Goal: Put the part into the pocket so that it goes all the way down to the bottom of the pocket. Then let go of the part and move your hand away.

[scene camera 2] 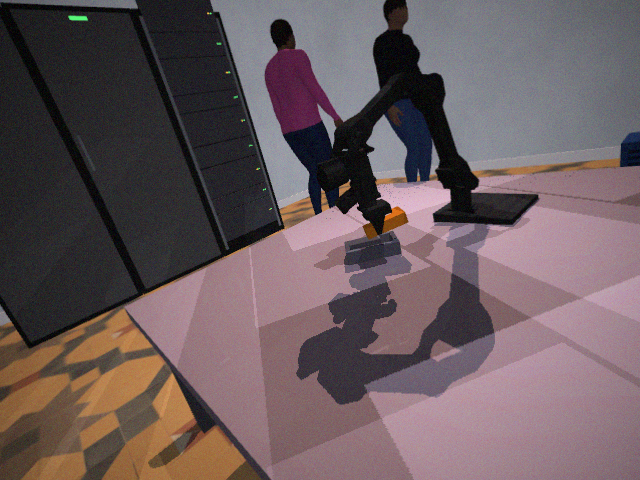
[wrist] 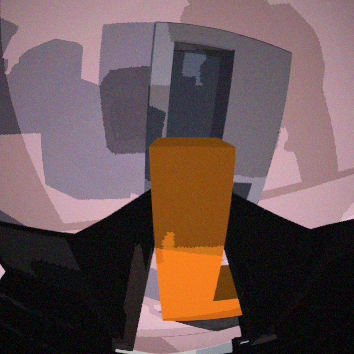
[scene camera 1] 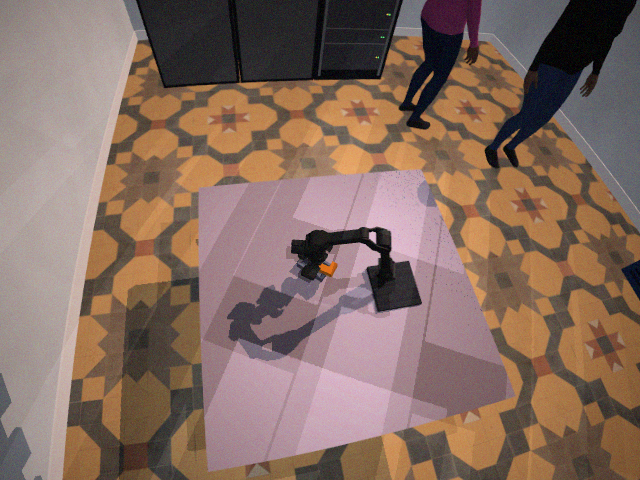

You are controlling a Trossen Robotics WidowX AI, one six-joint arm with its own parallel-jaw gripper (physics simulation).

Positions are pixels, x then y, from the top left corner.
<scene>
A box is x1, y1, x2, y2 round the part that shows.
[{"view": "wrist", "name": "my gripper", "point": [186, 195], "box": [0, 189, 353, 353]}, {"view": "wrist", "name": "orange part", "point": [191, 178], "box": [148, 137, 241, 319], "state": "held by my gripper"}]
</scene>
